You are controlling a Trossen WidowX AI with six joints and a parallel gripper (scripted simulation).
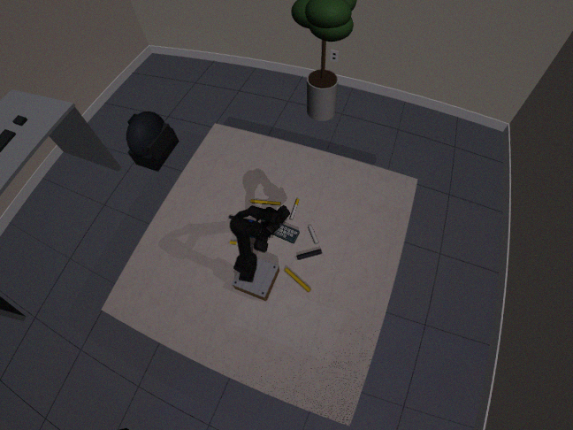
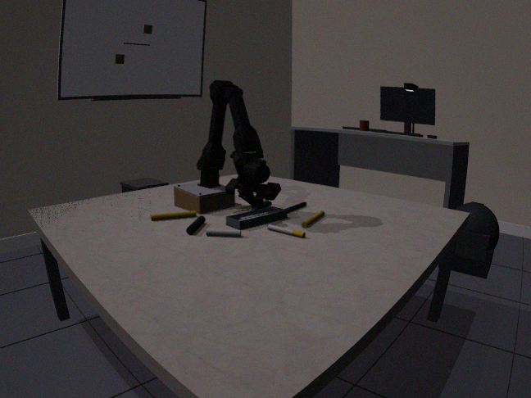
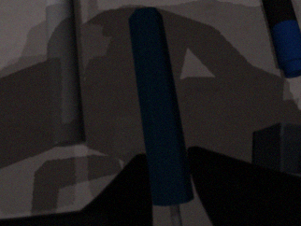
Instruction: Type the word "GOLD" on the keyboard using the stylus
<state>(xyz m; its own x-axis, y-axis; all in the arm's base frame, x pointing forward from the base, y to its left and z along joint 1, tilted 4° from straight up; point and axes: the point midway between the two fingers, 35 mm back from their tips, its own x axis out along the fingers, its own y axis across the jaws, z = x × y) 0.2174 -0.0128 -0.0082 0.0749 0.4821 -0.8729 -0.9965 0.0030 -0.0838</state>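
My gripper tip is right at the blue stylus.
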